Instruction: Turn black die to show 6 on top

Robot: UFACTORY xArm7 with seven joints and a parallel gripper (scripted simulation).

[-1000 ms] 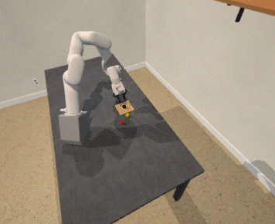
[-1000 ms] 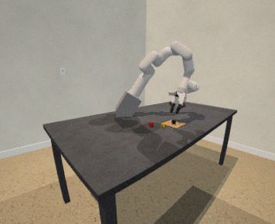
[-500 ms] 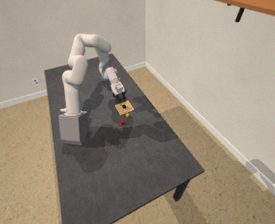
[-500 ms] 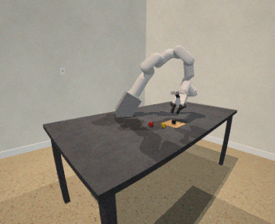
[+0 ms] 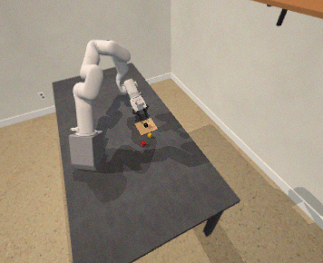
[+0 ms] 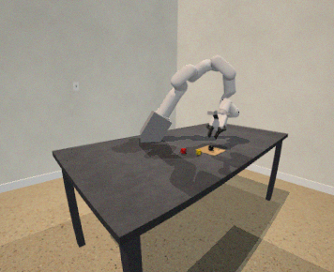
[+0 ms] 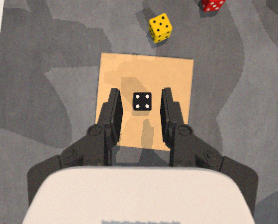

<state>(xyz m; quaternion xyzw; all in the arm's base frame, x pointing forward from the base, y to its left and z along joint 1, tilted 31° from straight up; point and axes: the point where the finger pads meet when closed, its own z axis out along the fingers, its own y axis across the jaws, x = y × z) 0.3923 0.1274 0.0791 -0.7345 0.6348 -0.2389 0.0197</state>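
Right now the black die is 8 cm below my hand and 1 cm to the right of it. Round my hand: yellow die (12 cm to the right, 9 cm below, 2 cm ahead); red die (19 cm to the right, 9 cm below, 4 cm behind); mat (10 cm below, 1 cm to the right).
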